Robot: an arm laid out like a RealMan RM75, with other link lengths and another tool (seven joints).
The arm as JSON. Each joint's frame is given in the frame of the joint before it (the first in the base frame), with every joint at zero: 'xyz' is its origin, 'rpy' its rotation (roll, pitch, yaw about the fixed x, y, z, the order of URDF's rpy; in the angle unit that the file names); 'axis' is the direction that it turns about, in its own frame. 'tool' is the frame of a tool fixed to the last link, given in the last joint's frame.
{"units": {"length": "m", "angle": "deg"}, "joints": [
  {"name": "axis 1", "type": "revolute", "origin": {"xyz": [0.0, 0.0, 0.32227], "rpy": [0.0, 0.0, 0.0]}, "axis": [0.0, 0.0, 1.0]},
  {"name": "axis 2", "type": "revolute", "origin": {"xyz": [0.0, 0.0, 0.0], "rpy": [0.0, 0.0, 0.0]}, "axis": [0.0, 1.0, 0.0]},
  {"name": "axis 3", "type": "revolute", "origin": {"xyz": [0.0, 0.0, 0.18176], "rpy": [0.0, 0.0, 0.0]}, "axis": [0.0, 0.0, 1.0]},
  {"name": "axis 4", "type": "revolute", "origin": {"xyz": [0.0, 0.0, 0.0], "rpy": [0.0, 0.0, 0.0]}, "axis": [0.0, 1.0, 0.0]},
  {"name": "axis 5", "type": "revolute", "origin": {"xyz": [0.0, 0.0, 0.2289], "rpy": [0.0, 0.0, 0.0]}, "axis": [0.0, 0.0, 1.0]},
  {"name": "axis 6", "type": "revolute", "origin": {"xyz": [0.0, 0.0, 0.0], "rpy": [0.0, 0.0, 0.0]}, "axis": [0.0, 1.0, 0.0]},
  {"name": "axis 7", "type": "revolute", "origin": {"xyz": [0.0, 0.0, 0.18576], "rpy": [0.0, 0.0, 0.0]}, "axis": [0.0, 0.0, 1.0]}
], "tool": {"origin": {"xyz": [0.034, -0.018, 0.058], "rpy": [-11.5, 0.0, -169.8]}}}
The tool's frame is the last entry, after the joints.
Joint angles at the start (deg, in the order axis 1, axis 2, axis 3, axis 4, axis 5, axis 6, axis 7):
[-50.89, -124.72, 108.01, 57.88, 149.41, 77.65, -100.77]
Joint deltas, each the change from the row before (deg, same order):
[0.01, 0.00, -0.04, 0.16, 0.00, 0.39, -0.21]
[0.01, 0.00, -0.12, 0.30, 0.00, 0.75, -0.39]
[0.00, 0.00, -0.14, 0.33, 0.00, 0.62, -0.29]
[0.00, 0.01, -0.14, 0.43, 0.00, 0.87, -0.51]
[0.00, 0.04, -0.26, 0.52, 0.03, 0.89, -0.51]
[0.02, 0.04, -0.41, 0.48, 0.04, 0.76, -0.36]
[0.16, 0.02, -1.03, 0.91, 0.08, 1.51, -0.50]
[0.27, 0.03, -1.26, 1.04, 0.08, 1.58, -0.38]
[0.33, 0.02, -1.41, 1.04, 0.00, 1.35, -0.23]
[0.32, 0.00, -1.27, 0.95, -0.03, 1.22, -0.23]
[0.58, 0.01, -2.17, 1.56, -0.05, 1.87, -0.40]
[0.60, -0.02, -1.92, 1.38, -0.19, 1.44, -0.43]
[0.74, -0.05, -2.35, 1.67, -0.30, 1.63, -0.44]
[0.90, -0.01, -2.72, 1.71, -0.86, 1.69, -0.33]
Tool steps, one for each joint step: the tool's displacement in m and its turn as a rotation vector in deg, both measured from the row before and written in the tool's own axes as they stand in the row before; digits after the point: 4 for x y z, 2 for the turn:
[-0.0003, -0.0007, -0.0007, 0.24, 0.00, -0.17]
[-0.0004, -0.0013, -0.0013, 0.45, 0.00, -0.35]
[-0.0005, -0.0005, -0.0014, 0.28, -0.03, -0.25]
[-0.0005, -0.0010, -0.0018, 0.44, 0.01, -0.42]
[-0.0002, -0.0004, -0.0023, 0.33, 0.03, -0.48]
[0.0002, 0.0002, -0.0023, 0.18, -0.02, -0.49]
[0.0005, 0.0002, -0.0046, 0.37, -0.20, -1.06]
[0.0009, 0.0004, -0.0052, 0.29, -0.31, -1.17]
[0.0008, 0.0014, -0.0053, 0.03, -0.48, -1.22]
[0.0006, 0.0011, -0.0048, 0.03, -0.47, -1.13]
[0.0015, 0.0023, -0.0080, -0.11, -0.78, -2.00]
[0.0010, 0.0024, -0.0069, -0.26, -0.85, -1.93]
[0.0010, 0.0032, -0.0085, -0.44, -1.12, -2.28]
[0.0004, 0.0033, -0.0095, -0.49, -1.73, -2.66]

